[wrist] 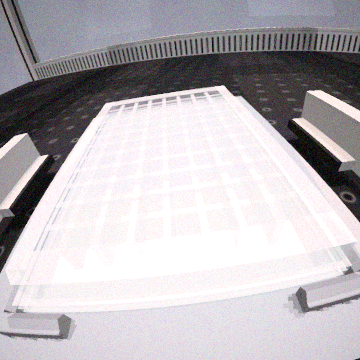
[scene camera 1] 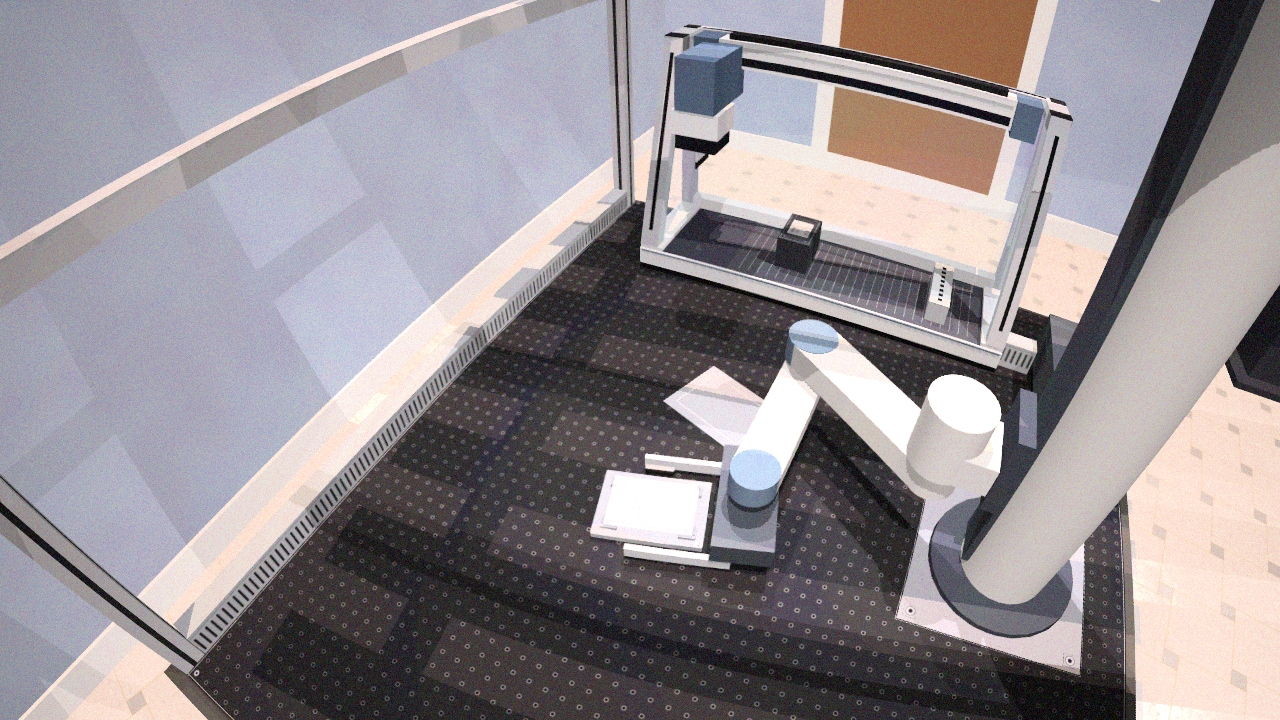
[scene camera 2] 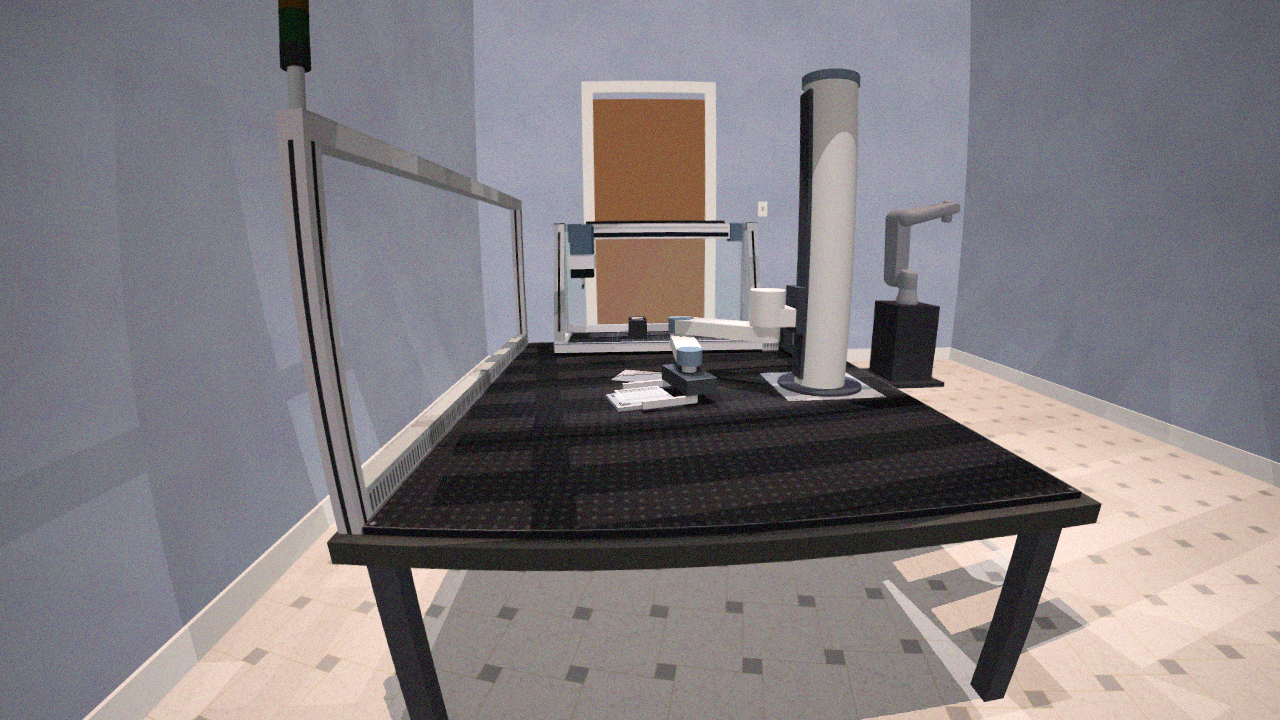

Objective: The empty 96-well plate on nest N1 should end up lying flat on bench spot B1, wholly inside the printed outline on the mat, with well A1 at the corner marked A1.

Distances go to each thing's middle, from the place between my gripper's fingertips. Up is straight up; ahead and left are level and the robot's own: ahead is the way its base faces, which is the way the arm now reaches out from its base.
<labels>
Now: the 96-well plate point(scene camera 1: 648, 505) 20 mm behind my hand and 10 mm to the right of it.
</labels>
